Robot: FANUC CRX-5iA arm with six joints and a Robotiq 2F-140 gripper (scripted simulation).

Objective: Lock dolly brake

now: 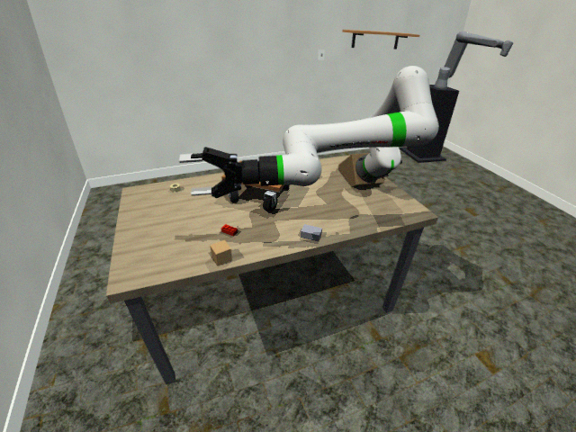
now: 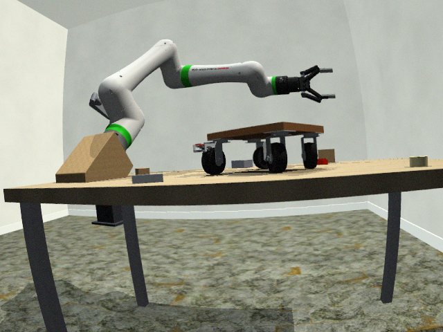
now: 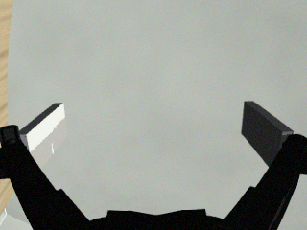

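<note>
Right now my hand is 540 mm to the left of the brake pedal, 450 mm past it and 290 mm above it. From my hand the other things lie so: wooden cube: 340 mm below, 70 mm behind, 20 mm to the right; red brick: 360 mm below, 180 mm to the right, 110 mm behind; grey block: 440 mm behind, 350 mm below, 80 mm to the right.
</note>
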